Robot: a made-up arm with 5 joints. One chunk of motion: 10 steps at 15 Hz.
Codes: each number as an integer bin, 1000 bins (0 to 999) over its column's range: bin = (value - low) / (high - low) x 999, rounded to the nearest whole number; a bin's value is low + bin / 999 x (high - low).
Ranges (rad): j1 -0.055..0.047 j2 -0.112..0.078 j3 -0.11..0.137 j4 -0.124..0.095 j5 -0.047..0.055
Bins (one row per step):
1: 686 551 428 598 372
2: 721 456 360 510 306
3: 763 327 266 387 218
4: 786 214 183 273 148
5: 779 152 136 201 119
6: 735 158 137 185 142
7: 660 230 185 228 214
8: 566 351 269 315 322
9: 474 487 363 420 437
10: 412 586 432 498 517
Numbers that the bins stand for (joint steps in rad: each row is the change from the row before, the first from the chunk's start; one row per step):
1: 0.01504 -0.00721 -0.00418 0.00709 -0.00902
2: 0.01862 -0.02527 -0.02099 -0.01220 -0.01576
3: 0.02290 -0.04981 -0.04423 -0.03916 -0.02474
4: 0.02525 -0.07130 -0.06475 -0.06415 -0.03189
5: 0.02454 -0.08309 -0.07637 -0.07994 -0.03485
6: 0.02005 -0.08195 -0.07613 -0.08344 -0.03250
7: 0.01239 -0.06826 -0.06426 -0.07402 -0.02515
8: 0.00279 -0.04524 -0.04349 -0.05495 -0.01412
9: -0.00660 -0.01938 -0.02025 -0.03193 -0.00238
10: -0.01293 -0.00055 -0.00319 -0.01483 0.00579

